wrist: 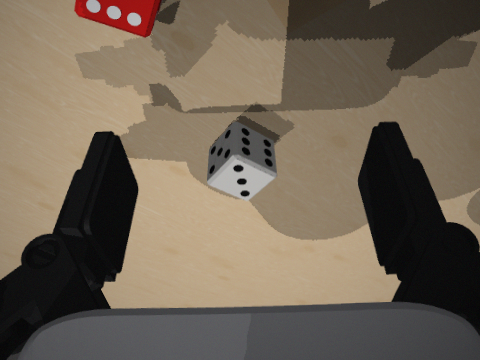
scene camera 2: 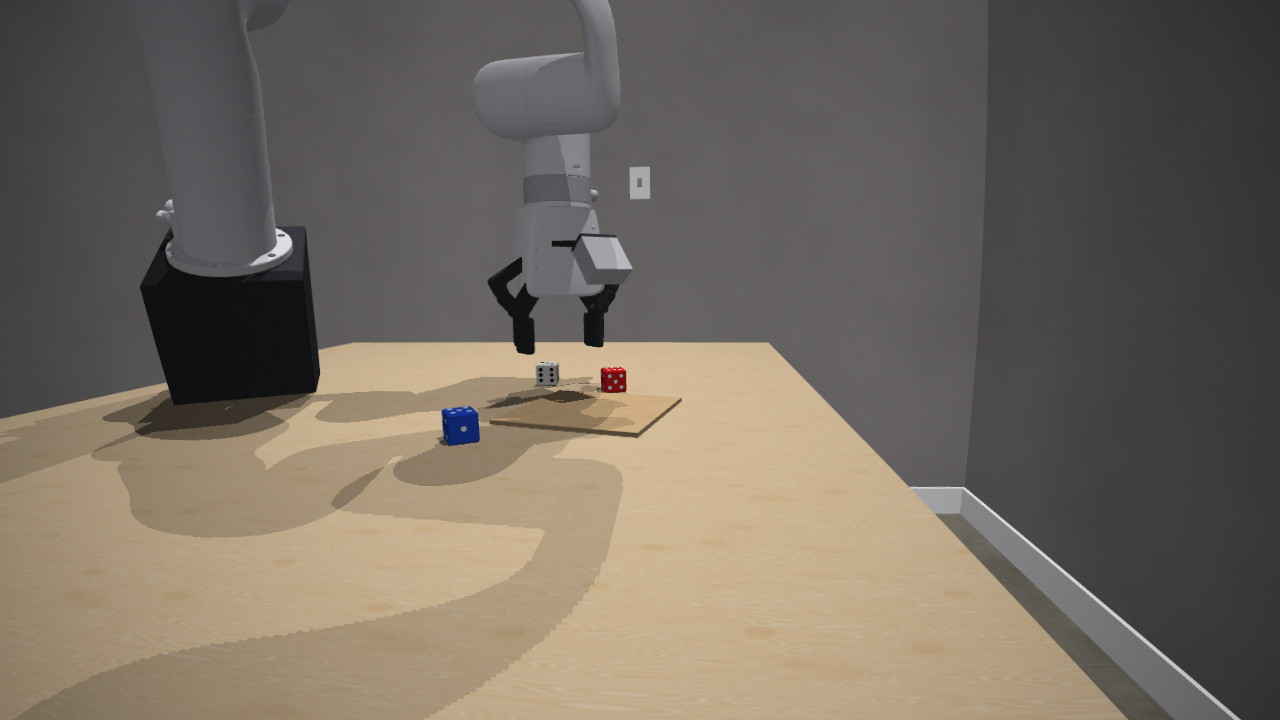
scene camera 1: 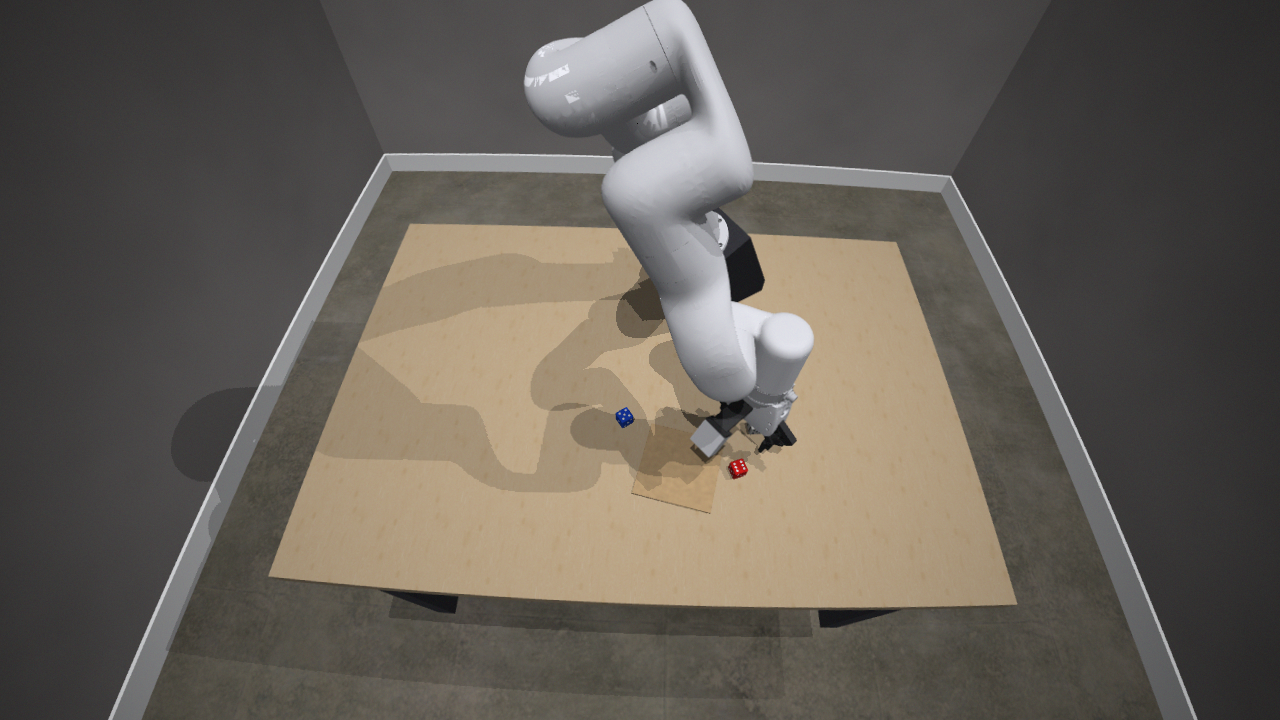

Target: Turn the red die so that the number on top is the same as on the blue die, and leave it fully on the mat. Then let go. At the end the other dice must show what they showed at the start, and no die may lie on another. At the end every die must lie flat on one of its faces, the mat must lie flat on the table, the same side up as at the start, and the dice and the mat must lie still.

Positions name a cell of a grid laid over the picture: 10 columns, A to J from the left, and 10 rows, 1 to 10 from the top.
Scene:
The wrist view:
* my gripper: F5
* white die: F5
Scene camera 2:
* my gripper: E5
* brown mat: E6
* blue die: D6
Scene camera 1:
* my gripper: F6
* brown mat: F7

